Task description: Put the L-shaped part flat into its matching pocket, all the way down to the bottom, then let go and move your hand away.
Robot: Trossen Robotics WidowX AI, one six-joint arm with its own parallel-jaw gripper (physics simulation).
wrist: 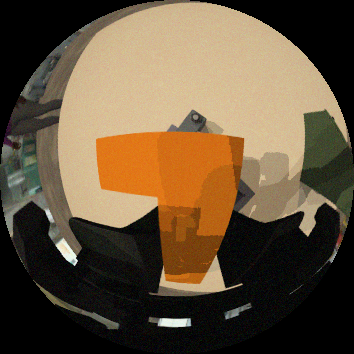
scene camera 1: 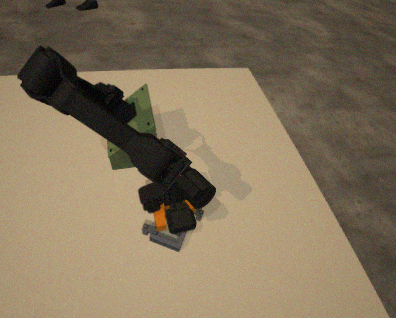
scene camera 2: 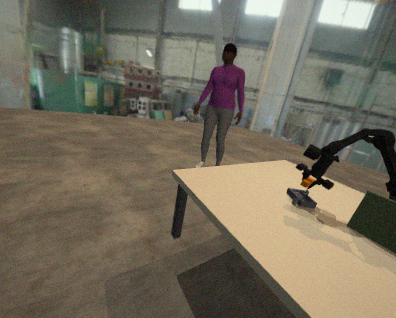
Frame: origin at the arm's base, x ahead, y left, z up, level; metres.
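Seen in the pictures: gripper, fingertip midpoint: [wrist: 188, 202] [scene camera 2: 304, 187]; arm's base, link origin: [scene camera 1: 128, 114] [scene camera 2: 395, 212].
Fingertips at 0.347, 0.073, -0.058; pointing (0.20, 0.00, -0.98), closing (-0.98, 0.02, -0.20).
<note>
Pixels of each thing's middle, then the offset from my fingertips to it, as dx, dy, dz. Level surfaces: height alone.
- orange L-shaped part, body centre: [wrist: 166, 229] [scene camera 1: 176, 213] [scene camera 2: 305, 181] +0.009, +0.001, +0.036
- dark grey fixture, body centre: [wrist: 196, 183] [scene camera 1: 173, 221] [scene camera 2: 301, 196] -0.005, +0.004, -0.058
- pale table, surface height: dz -0.082
The orange L-shaped part [scene camera 1: 160, 219] [scene camera 2: 307, 181] [wrist: 185, 160] is held between the fingers of my gripper [scene camera 1: 168, 206] [scene camera 2: 314, 177] [wrist: 188, 202], which is shut on it. In the wrist view its broad face fills the middle, with one arm reaching left. The dark grey fixture [scene camera 1: 167, 242] [scene camera 2: 302, 198] [wrist: 190, 122] lies on the table under the part. In scene camera 2 the part is above the fixture with a small gap. Part and fingers hide much of the fixture, and the inside of its pocket cannot be made out.
A green block [scene camera 1: 144, 110] [scene camera 2: 376, 220] [wrist: 320, 132] with sloping faces stands on the pale table [scene camera 1: 280, 240] [scene camera 2: 240, 200] [wrist: 150, 65], partly under my arm in scene camera 1. The table's edge is beyond the fixture. A person [scene camera 2: 226, 87] stands behind the table.
</note>
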